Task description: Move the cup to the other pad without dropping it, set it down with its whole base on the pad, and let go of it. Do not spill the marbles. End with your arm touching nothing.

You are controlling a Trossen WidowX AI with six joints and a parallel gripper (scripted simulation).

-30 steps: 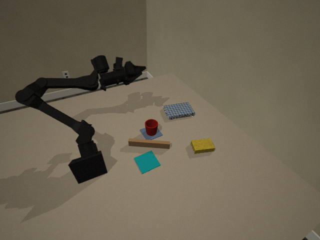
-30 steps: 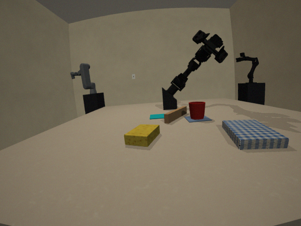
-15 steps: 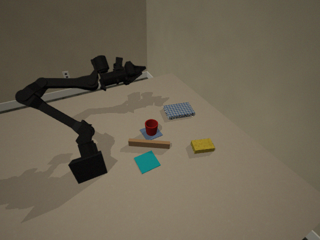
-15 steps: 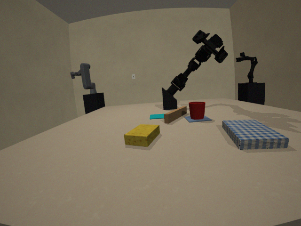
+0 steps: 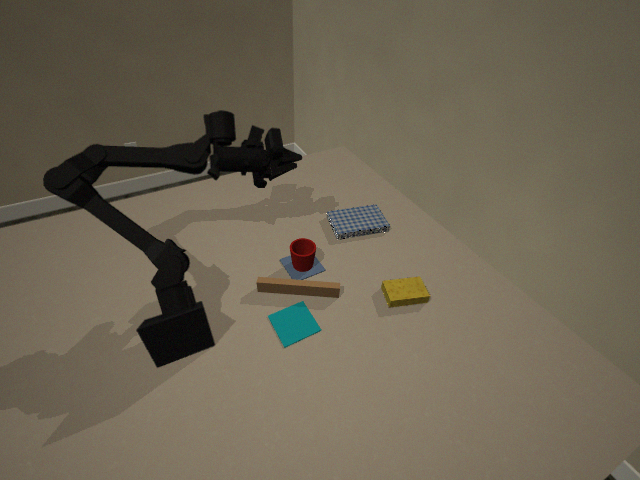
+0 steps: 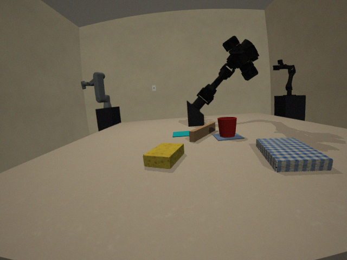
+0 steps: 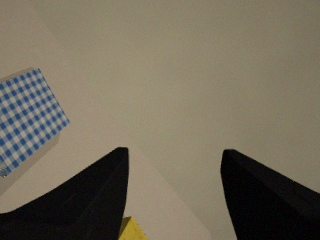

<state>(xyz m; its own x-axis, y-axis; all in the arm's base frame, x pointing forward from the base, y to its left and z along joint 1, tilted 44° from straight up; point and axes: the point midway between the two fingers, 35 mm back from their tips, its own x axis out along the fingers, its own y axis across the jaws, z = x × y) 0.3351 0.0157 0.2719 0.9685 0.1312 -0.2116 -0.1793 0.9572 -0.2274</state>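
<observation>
Right now my hand is 1 cm short of the red cup, 8 cm to the left of it and 28 cm above it. Round my hand: red marble 1 cm ahead, 10 cm to the right, 29 cm below; then blue marble 8 cm to the right, 29 cm below; then wooden bar 3 cm behind, 17 cm to the right, 29 cm below.
</observation>
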